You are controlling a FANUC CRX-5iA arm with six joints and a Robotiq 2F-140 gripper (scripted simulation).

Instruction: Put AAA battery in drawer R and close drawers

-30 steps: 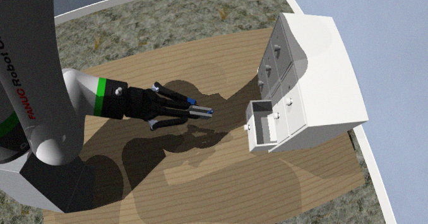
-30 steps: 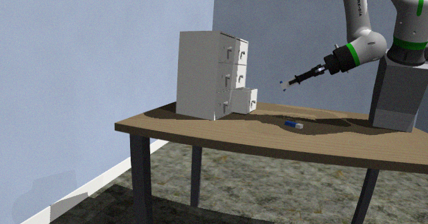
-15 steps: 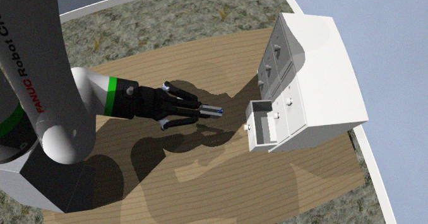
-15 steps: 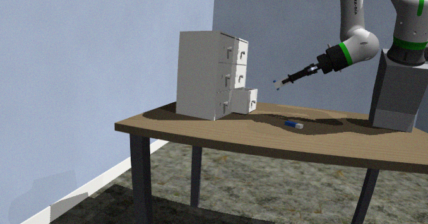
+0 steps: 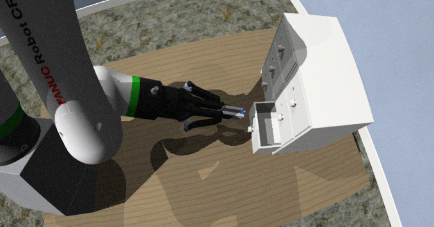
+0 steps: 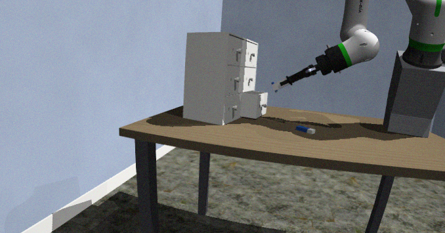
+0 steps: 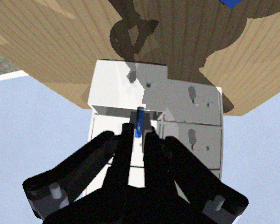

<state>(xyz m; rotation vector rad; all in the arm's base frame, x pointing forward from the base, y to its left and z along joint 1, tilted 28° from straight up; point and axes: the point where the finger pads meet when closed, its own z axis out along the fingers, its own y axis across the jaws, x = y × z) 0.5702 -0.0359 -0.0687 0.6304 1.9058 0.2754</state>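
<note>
The drawer is 140 mm ahead of my hand, 120 mm below it and 70 mm to the right of it. From my hand the other things lie so: AAA battery: 20 mm ahead, 10 mm to the right, 10 mm below.
</note>
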